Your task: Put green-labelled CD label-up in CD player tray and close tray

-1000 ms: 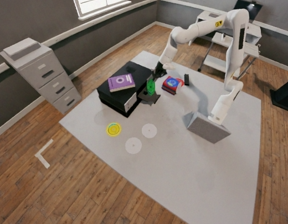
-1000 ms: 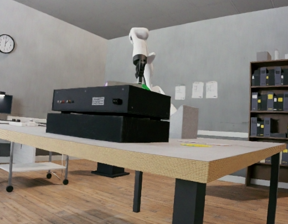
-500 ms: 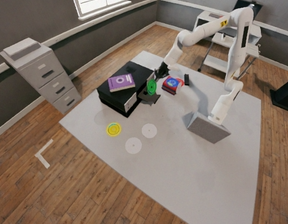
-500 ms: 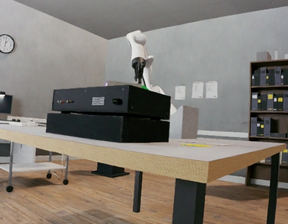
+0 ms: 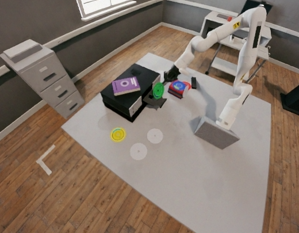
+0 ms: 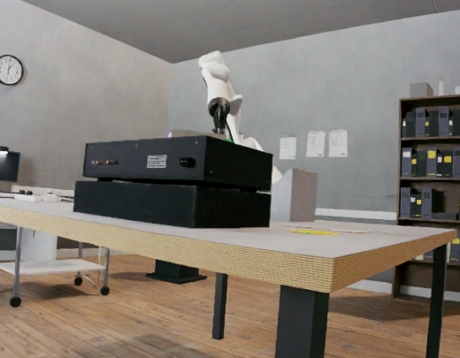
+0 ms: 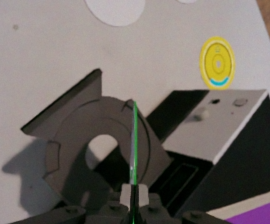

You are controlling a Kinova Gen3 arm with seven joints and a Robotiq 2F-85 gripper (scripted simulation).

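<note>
The CD lies 3 cm ahead of my hand, 3 cm to the left of it and 6 cm below it. The rest, counted from my hand: purple book 27 cm ahead, 10 cm to the left, 8 cm below; then black block 18 cm behind, 44 cm to the right, 27 cm below.
</note>
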